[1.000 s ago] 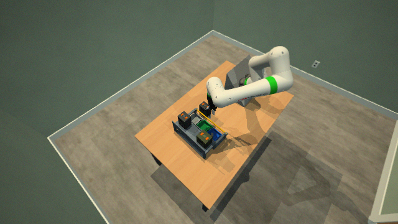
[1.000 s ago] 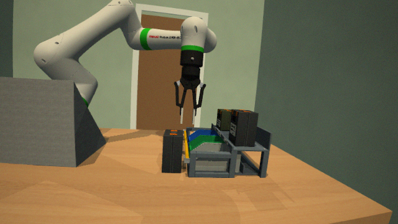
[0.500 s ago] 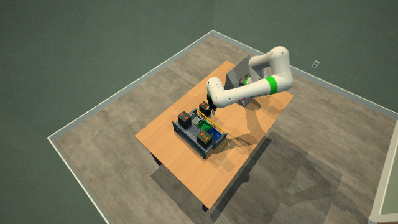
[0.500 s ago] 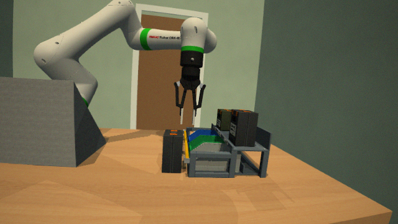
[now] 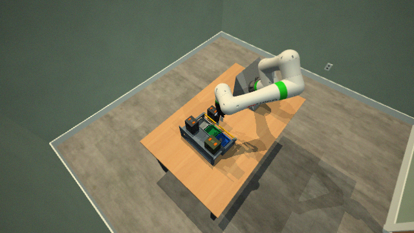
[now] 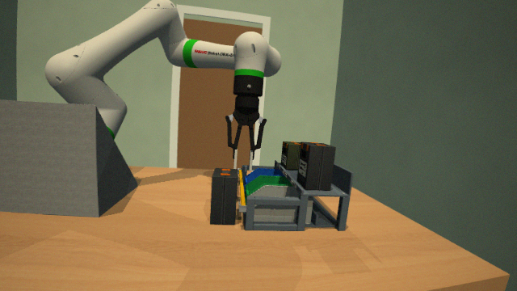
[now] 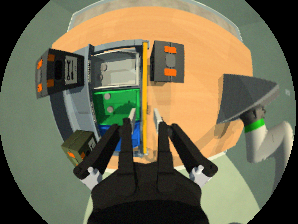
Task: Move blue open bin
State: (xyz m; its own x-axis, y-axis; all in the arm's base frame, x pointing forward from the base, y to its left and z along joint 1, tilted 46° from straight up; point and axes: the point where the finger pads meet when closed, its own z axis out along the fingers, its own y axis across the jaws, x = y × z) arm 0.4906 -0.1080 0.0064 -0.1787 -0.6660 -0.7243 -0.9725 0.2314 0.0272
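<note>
Right now the yellow rod is 8 cm below my hand. Round my hand: green bin 10 cm ahead, 2 cm to the right, 10 cm below; then grey bin 8 cm ahead, 13 cm to the right, 10 cm below; then black box 7 cm behind, 11 cm to the right, 8 cm below.
</note>
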